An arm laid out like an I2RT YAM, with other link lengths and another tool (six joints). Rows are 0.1 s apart.
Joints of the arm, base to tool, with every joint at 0 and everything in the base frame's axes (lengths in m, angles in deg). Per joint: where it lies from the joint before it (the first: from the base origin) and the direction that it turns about. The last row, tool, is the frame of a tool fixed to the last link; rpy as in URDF.
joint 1: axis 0 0 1 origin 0 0 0.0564
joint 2: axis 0 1 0 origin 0.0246 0.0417 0.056
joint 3: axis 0 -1 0 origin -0.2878 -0.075 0
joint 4: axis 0 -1 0 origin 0.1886 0.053 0.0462
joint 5: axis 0 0 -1 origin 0.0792 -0.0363 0.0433
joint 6: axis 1 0 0 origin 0.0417 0 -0.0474
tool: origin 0.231 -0.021 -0.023 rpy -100.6 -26.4 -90
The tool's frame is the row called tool.
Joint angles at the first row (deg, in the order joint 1, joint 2, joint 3, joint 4, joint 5, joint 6):
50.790, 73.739, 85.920, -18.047, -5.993, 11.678
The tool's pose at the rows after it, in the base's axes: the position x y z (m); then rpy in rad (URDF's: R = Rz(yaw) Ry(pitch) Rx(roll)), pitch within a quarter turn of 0, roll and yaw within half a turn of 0:
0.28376 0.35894 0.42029 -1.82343 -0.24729 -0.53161
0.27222 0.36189 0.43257 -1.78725 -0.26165 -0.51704
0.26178 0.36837 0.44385 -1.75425 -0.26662 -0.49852
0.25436 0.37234 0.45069 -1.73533 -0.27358 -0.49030
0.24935 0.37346 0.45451 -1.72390 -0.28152 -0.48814
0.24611 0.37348 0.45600 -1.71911 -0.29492 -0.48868
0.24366 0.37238 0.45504 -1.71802 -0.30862 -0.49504
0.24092 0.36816 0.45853 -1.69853 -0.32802 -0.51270
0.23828 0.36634 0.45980 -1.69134 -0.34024 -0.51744
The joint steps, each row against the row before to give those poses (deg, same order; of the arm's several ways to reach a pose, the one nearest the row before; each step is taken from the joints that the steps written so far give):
0.754, -1.752, -0.668, 0.996, -1.039, 0.058
1.524, -1.189, -0.649, 1.492, 0.194, -0.543
1.557, -0.374, -0.171, 1.638, 0.003, -0.059
1.560, -0.275, -0.019, 0.792, 0.797, -0.293
1.134, -0.430, -0.238, 0.436, 0.820, -0.418
0.906, -0.396, -0.266, 0.124, 0.833, -0.777
1.134, -0.598, -0.741, 0.191, 1.451, -0.835
1.258, -1.291, -1.579, 1.329, 1.869, -1.176
0.770, -0.669, -0.654, 0.360, 0.866, -0.755

